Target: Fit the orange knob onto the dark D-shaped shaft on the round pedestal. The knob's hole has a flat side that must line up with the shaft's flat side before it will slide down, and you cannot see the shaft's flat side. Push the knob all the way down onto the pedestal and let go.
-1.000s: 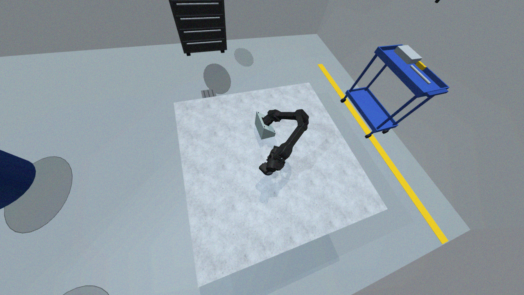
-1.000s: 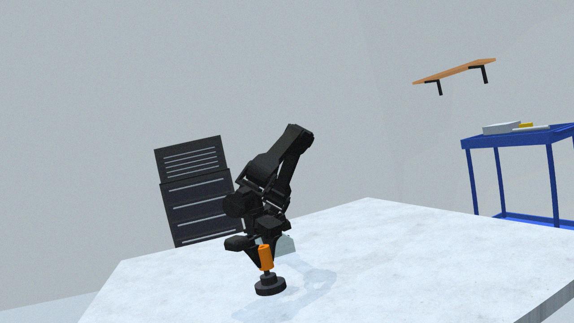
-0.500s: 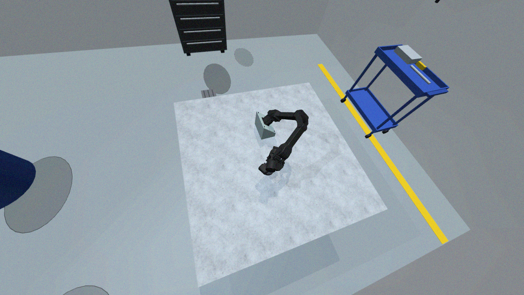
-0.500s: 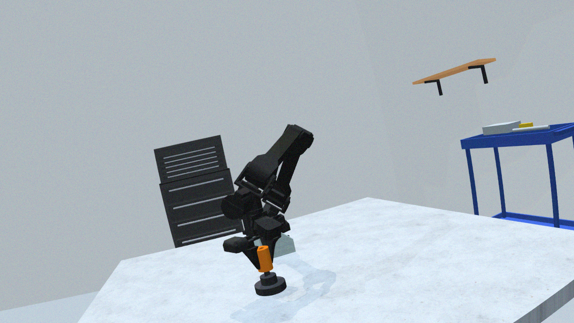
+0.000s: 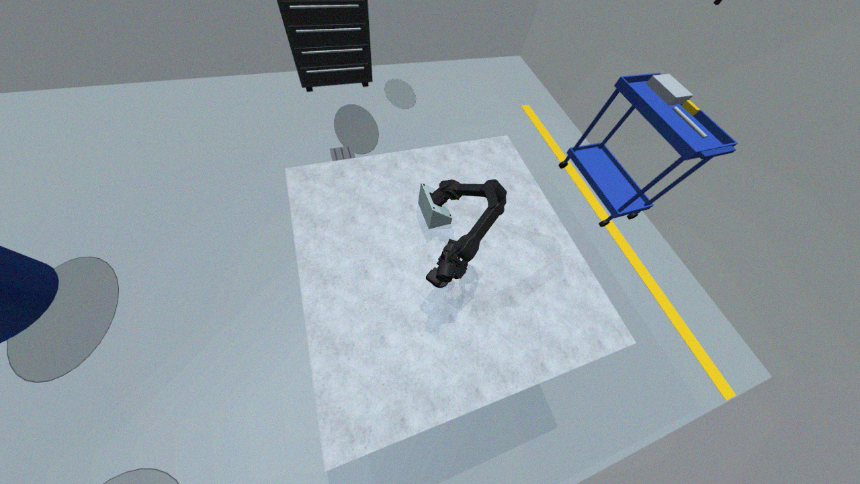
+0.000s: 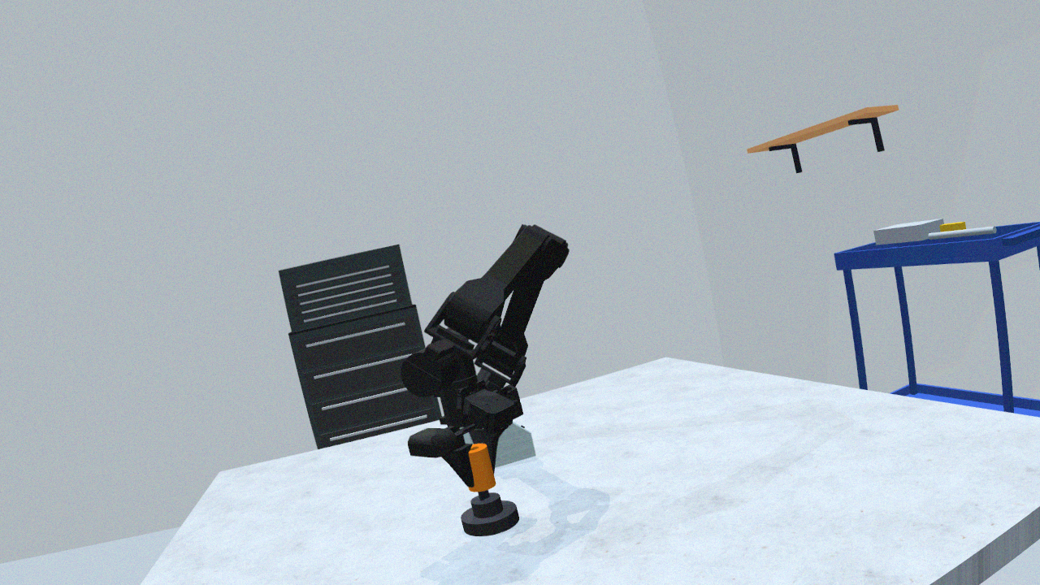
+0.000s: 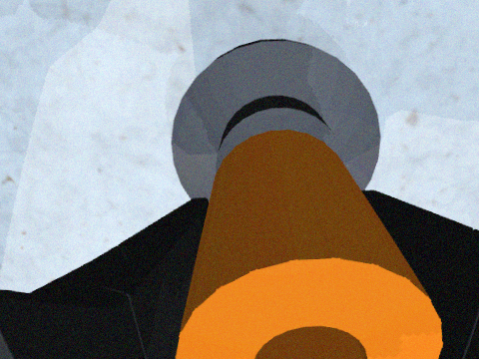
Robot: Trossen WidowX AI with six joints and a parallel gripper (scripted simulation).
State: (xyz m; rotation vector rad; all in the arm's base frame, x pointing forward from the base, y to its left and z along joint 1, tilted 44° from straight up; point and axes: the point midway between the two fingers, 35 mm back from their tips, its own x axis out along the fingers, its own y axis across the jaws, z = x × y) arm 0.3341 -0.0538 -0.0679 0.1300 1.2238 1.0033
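Right now my gripper tip is 2 cm below the orange knob. From my gripper tip the other things lie so: dark round pedestal: 4 cm below.
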